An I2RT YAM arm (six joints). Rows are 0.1 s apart.
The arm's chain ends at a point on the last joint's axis. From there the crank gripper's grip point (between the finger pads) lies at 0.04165 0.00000 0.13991 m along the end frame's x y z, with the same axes.
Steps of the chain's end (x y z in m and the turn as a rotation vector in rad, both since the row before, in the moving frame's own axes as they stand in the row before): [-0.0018, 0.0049, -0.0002, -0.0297, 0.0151, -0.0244]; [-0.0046, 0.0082, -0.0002, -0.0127, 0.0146, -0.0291]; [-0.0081, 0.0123, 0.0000, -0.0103, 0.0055, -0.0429]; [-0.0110, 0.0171, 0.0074, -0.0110, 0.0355, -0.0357]
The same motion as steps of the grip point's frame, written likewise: [0.0003, 0.0080, -0.0009, -0.0297, 0.0151, -0.0244]; [-0.0026, 0.0087, -0.0008, -0.0127, 0.0146, -0.0291]; [-0.0073, 0.0119, -0.0002, -0.0103, 0.0055, -0.0429]; [-0.0061, 0.0171, 0.0058, -0.0110, 0.0355, -0.0357]
